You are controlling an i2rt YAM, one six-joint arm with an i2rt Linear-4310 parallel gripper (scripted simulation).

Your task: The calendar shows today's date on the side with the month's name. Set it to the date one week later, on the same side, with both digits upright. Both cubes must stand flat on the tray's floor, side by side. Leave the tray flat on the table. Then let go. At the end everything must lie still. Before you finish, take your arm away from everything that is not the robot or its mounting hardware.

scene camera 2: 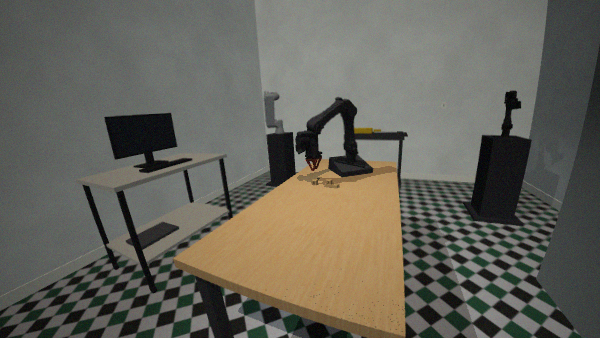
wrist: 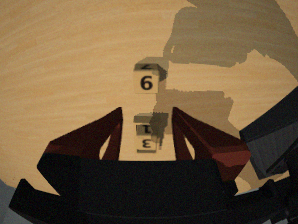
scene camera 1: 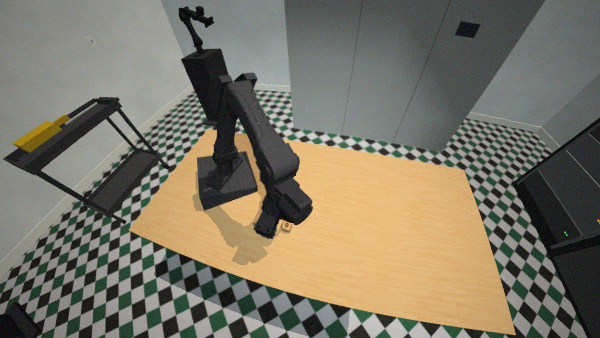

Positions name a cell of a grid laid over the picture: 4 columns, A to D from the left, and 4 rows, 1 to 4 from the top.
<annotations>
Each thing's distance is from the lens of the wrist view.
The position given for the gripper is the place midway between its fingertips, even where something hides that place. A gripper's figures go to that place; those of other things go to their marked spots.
gripper (wrist: B3): 0.13 m
wooden cube (wrist: B2): 0.18 m
</annotations>
